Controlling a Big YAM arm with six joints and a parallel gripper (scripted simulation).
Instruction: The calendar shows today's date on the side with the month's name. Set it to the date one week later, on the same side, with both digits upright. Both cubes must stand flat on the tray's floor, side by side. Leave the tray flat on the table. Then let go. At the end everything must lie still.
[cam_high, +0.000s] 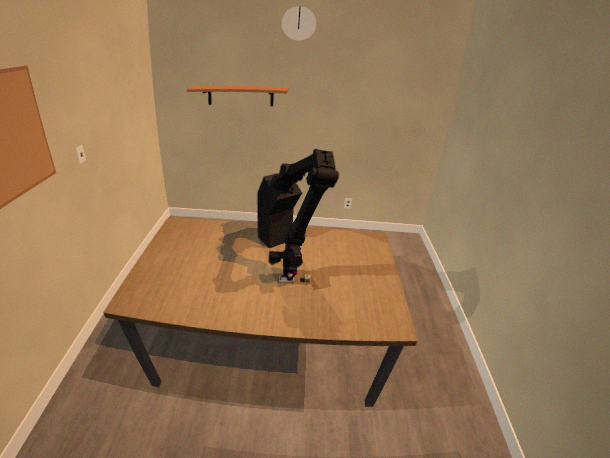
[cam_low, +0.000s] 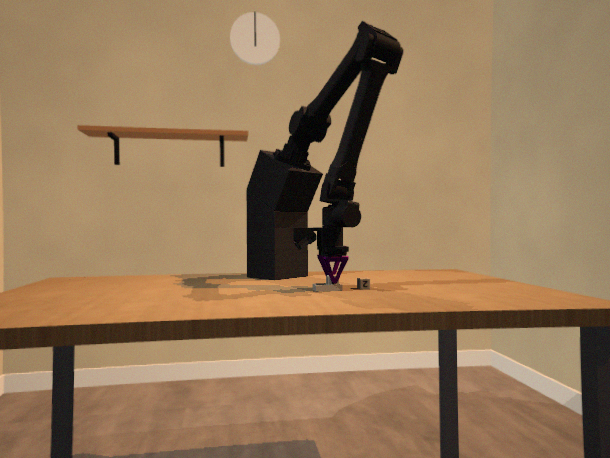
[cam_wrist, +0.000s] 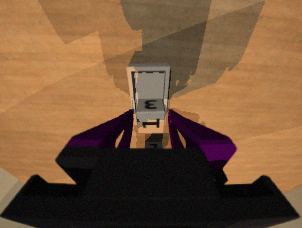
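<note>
My hand is 20 mm to the left of the tray and 20 mm above it.
</note>
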